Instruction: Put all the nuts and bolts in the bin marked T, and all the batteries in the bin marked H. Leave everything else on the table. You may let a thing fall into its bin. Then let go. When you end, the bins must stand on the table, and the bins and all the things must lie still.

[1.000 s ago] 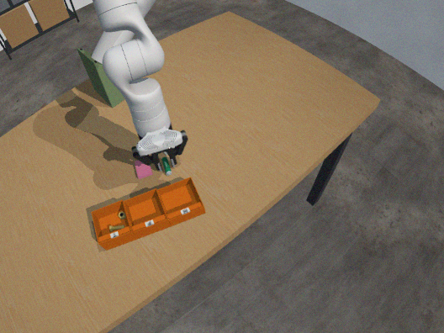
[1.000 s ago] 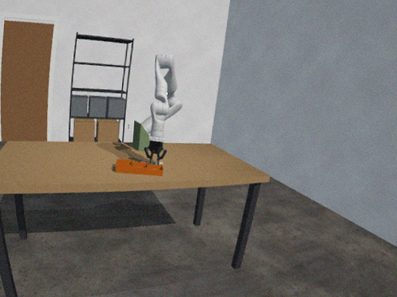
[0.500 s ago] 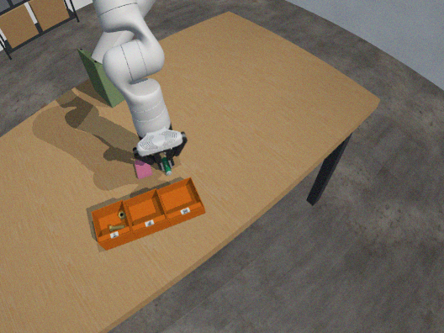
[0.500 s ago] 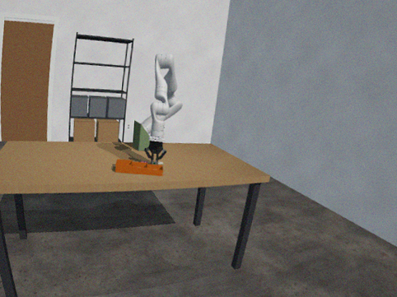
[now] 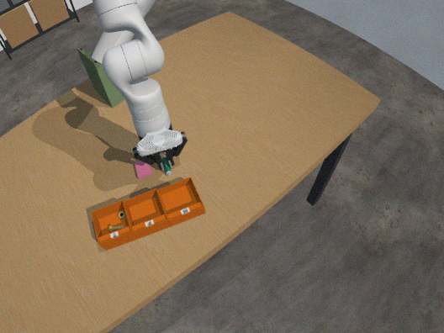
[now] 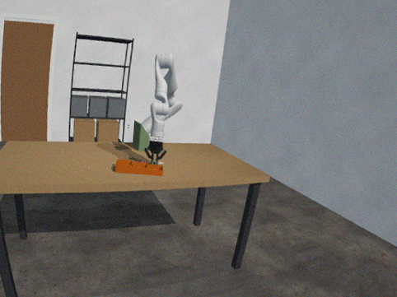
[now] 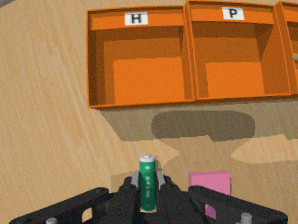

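The white domino is 50 mm behind my hand, 40 mm to the left of it and 20 mm below it. Round my hand: pink eraser 40 mm behind, 50 mm to the right, 20 mm below; then orange bin unit 90 mm ahead, 110 mm to the right; then green battery 20 mm below.
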